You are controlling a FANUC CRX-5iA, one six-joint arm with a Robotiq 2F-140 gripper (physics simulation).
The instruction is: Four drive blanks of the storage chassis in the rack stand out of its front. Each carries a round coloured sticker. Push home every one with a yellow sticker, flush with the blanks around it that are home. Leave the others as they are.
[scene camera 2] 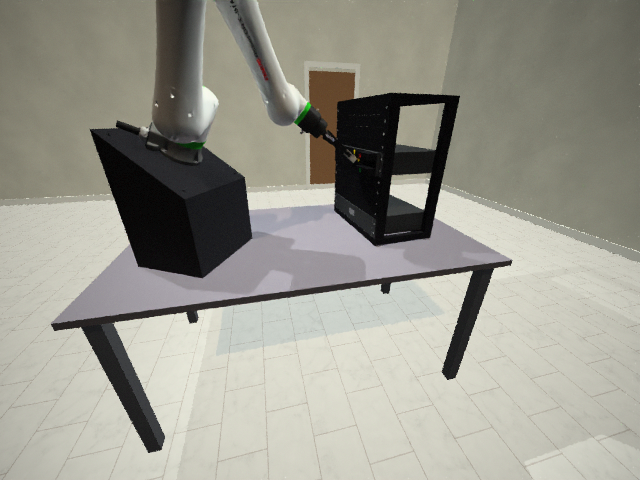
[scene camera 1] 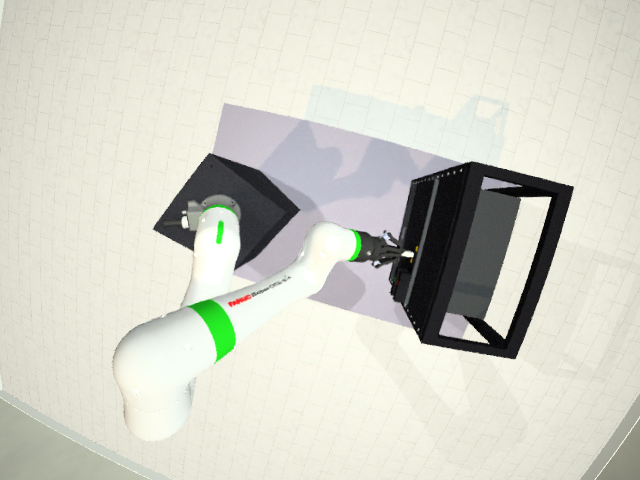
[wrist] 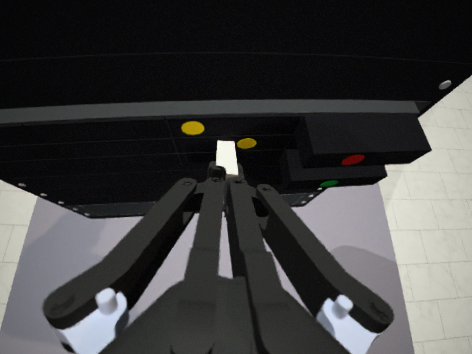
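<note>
In the wrist view, the blank with the upper-left yellow sticker (wrist: 193, 128) and the blank with the other yellow sticker (wrist: 247, 143), lower and to its right, look level with the black chassis front around them. At the right, the blank with a red sticker (wrist: 353, 160) stands well out. Below it, the blank with a green sticker (wrist: 329, 183) also stands out. My gripper (scene camera 1: 408, 254) (scene camera 2: 351, 156) (wrist: 224, 153) is shut and empty. Its pale fingertips are at the chassis front, just left of the lower yellow sticker; whether they touch is unclear. They hide part of that blank.
The black rack (scene camera 1: 537, 268) (scene camera 2: 385, 206) stands on the table (scene camera 1: 248, 124) (scene camera 2: 439, 253). A grey strip (wrist: 225, 108) runs across just above the blanks. The arm's black pedestal (scene camera 1: 263, 206) (scene camera 2: 222, 222) stands at the table's other end.
</note>
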